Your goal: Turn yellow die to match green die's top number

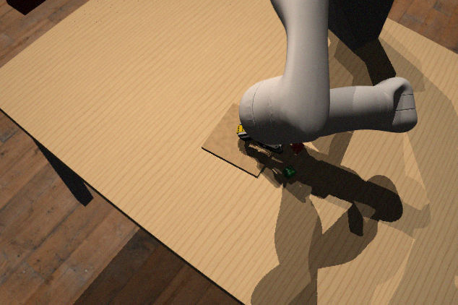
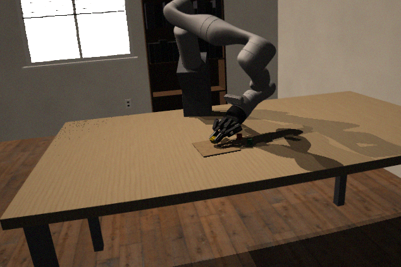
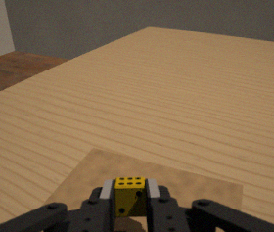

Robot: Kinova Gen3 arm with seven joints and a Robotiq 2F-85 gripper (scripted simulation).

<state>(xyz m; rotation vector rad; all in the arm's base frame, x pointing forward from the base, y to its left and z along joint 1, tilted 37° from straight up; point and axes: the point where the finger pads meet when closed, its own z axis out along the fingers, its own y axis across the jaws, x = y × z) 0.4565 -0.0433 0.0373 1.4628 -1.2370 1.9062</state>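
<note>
The brown mat lies 30 mm below my hand. Round my hand: yellow die: 10 mm to the right, 10 mm below; red die: 110 mm to the left, 30 mm below, 30 mm behind; green die: 120 mm to the left, 40 mm ahead, 30 mm below.
</note>
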